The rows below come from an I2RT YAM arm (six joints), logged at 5 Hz.
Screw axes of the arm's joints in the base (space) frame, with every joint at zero. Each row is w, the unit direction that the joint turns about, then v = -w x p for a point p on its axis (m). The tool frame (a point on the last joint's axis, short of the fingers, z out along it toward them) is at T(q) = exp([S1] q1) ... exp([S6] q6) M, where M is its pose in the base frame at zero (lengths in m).
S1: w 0 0 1 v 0 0 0
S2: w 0 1 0 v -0.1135 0 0.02
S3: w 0 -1 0 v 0.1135 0 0.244
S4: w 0 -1 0 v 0.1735 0 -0.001
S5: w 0 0 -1 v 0 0.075 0
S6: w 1 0 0 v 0 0.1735 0
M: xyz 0.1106 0 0.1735 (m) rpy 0 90 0 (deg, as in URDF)
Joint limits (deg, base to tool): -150..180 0..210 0..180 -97..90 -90..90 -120..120
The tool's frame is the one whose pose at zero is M.
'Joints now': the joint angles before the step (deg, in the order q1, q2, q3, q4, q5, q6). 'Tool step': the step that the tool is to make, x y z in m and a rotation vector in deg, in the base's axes. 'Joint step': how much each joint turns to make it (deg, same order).
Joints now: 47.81, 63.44, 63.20, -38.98, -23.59, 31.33
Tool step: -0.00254, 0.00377, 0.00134, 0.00, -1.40, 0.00
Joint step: 1.34, 0.02, 0.07, 0.89, 1.70, 0.02
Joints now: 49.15, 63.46, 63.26, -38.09, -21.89, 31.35
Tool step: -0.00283, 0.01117, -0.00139, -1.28, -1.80, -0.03
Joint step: 2.77, 1.38, 0.47, 1.07, 3.56, 0.00
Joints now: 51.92, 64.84, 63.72, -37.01, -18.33, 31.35
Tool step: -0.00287, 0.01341, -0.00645, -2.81, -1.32, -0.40
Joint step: 3.04, 2.16, 0.33, 0.37, 4.39, 0.03
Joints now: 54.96, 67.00, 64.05, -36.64, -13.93, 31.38
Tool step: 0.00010, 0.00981, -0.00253, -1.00, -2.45, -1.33
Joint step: 1.79, 1.49, 0.20, 1.83, 4.05, -0.03
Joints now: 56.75, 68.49, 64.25, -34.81, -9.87, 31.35
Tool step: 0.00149, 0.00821, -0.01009, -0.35, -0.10, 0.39
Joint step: 0.77, 1.46, -1.31, 2.54, 0.47, 0.03
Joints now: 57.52, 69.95, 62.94, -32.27, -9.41, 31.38
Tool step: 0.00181, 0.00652, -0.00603, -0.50, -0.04, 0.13
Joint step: 0.48, 1.43, -0.31, 1.33, 0.46, -0.01
